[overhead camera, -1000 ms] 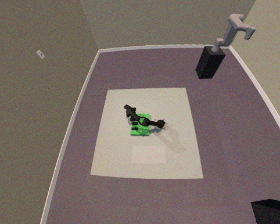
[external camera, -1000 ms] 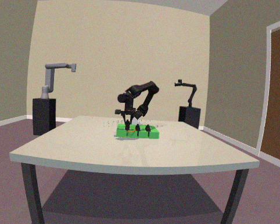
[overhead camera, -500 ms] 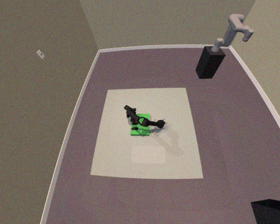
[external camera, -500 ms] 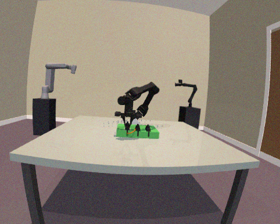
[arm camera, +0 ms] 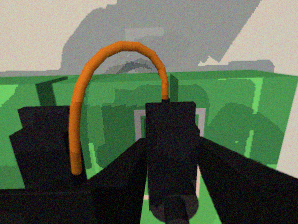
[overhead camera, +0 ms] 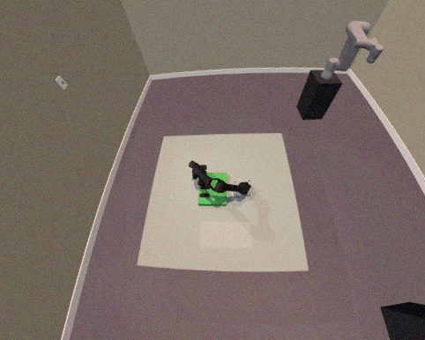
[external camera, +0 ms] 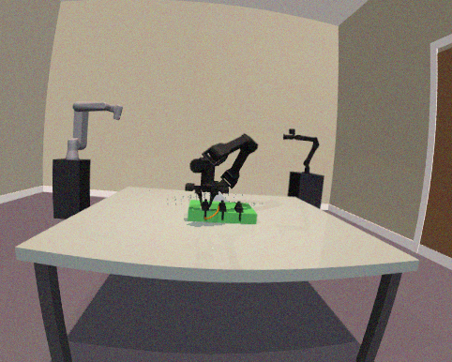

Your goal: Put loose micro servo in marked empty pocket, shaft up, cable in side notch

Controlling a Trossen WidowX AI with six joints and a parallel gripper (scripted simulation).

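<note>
The deck is 12 cm behind my gripper tip, 8 cm to the left of it and 3 cm below it.
</note>
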